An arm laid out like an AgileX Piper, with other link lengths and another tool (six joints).
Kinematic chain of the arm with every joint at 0, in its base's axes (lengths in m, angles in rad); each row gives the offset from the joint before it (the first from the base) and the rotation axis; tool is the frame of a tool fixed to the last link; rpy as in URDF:
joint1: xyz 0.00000 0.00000 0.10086 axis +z
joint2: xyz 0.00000 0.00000 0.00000 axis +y
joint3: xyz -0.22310 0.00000 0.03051 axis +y
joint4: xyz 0.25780 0.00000 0.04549 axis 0.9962 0 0.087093
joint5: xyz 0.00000 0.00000 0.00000 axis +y
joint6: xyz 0.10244 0.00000 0.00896 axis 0.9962 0 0.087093
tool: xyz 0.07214 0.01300 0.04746 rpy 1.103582 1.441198 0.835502
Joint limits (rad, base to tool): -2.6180..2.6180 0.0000..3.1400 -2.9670..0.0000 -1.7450..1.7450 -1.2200..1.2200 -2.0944..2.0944
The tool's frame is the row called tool.
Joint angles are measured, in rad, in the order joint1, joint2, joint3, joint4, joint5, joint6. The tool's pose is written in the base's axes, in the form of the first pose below.
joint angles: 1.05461 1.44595 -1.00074 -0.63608 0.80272 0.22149
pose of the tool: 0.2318 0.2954 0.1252 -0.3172 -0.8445 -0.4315 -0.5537 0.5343 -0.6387
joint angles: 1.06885 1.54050 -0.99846 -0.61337 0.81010 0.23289
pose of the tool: 0.2262 0.2979 0.0879 -0.3506 -0.8706 -0.3451 -0.5933 0.4917 -0.6373
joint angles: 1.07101 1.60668 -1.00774 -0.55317 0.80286 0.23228
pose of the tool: 0.2206 0.3014 0.0642 -0.3931 -0.8684 -0.3021 -0.6277 0.4935 -0.6020
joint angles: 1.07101 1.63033 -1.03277 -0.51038 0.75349 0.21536
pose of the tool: 0.2191 0.3156 0.0652 -0.3861 -0.8571 -0.3410 -0.6476 0.5151 -0.5615
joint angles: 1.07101 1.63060 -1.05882 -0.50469 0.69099 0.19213
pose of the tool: 0.2209 0.3318 0.0787 -0.3389 -0.8472 -0.4092 -0.6563 0.5245 -0.5423
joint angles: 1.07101 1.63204 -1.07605 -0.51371 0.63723 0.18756
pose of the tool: 0.2229 0.3437 0.0896 -0.3005 -0.8332 -0.4641 -0.6580 0.5334 -0.5315
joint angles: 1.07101 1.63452 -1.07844 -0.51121 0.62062 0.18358
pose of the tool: 0.2227 0.3468 0.0910 -0.2914 -0.8297 -0.4762 -0.6615 0.5343 -0.5262
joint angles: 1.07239 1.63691 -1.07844 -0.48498 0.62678 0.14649
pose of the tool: 0.2192 0.3468 0.0879 -0.2824 -0.8413 -0.4610 -0.6770 0.5152 -0.5255
